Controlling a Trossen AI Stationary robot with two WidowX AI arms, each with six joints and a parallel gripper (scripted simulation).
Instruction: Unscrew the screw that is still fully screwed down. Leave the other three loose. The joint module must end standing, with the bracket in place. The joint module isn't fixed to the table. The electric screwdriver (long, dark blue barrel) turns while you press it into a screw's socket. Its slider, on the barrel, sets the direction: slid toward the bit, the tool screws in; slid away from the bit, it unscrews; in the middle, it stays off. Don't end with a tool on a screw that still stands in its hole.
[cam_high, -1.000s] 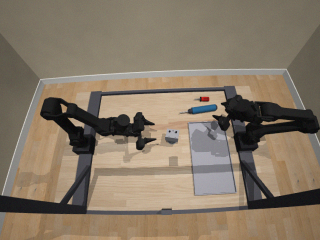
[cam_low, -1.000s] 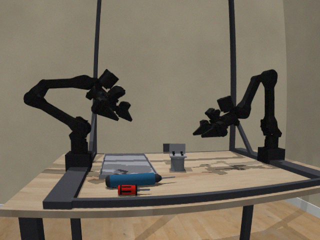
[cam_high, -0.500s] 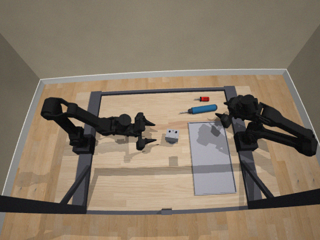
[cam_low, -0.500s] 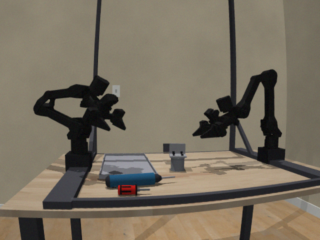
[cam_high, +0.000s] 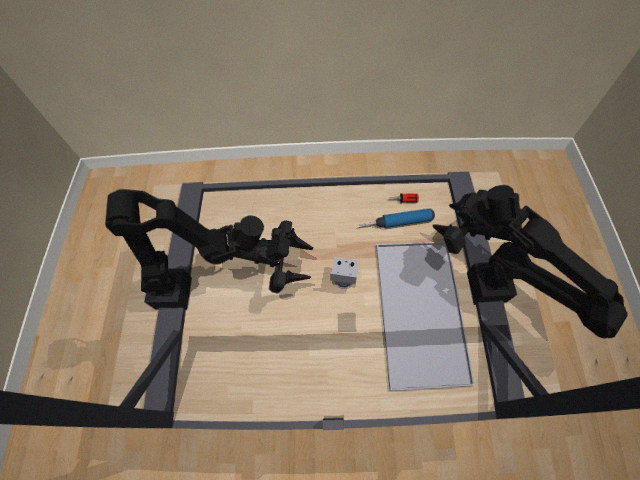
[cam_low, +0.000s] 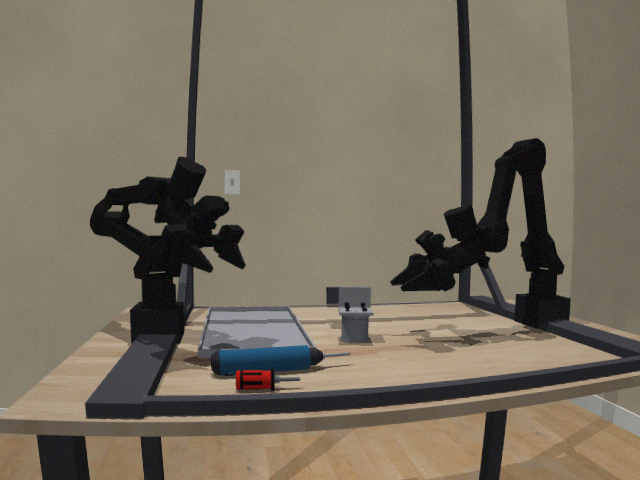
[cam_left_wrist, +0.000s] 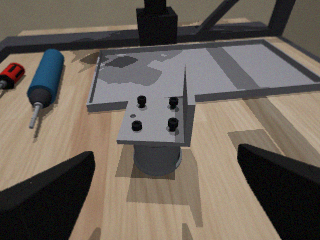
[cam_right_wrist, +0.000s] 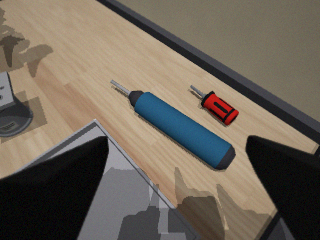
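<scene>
Now: the grey joint module 120 mm to the right of my left hand and 100 mm below it. From my left hand the other things lie so: grey bracket (120 mm to the right, 60 mm below); then bit (170 mm ahead, 190 mm to the right, 110 mm below); then blue electric screwdriver (190 mm ahead, 290 mm to the right, 120 mm below).
Now: right hand 170 mm above the blue electric screwdriver, 120 mm to the right of it and 100 mm short of it. The rest, counted from my right hand: bit 210 mm to the left, 160 mm below, 80 mm ahead; red screwdriver 180 mm ahead, 170 mm below, 80 mm to the left; shallow grey tray 190 mm behind, 180 mm below, 70 mm to the left.
</scene>
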